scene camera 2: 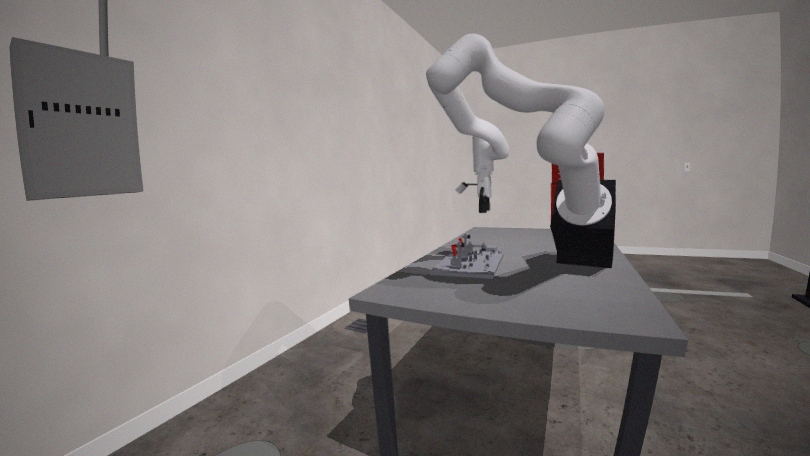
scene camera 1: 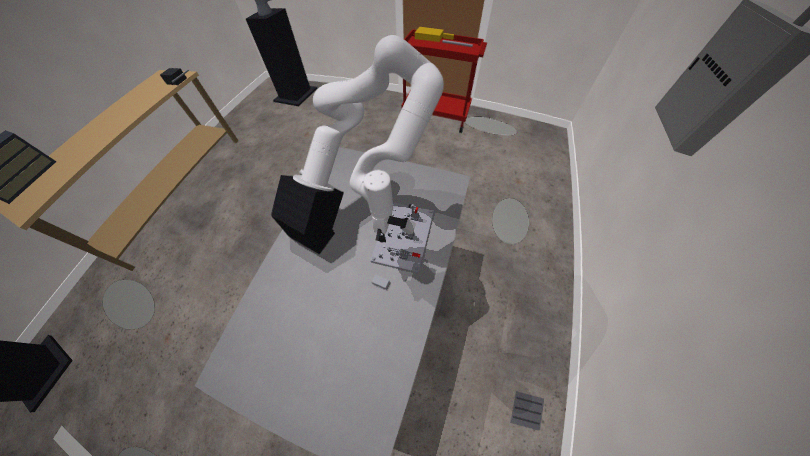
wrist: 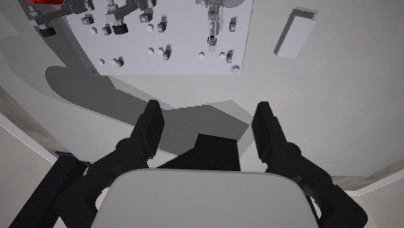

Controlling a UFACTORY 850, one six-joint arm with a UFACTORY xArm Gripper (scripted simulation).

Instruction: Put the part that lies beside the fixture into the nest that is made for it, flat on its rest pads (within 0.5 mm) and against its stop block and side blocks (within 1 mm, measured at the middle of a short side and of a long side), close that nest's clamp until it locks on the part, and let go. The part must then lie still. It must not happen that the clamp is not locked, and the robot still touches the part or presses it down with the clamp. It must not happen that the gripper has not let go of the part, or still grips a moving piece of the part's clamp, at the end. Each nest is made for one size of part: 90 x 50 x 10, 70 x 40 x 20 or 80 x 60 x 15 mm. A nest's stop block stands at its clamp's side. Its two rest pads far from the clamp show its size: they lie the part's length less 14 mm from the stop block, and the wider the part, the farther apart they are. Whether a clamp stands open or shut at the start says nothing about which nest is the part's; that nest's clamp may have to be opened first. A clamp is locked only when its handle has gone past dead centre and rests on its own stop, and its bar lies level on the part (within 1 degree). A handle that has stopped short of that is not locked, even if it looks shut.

Note:
I see my gripper (wrist: 207, 112) and a grey fixture plate (scene camera 1: 417, 245).
The grey fixture plate also shows in scene camera 2 (scene camera 2: 443, 268) and in the wrist view (wrist: 186, 36).

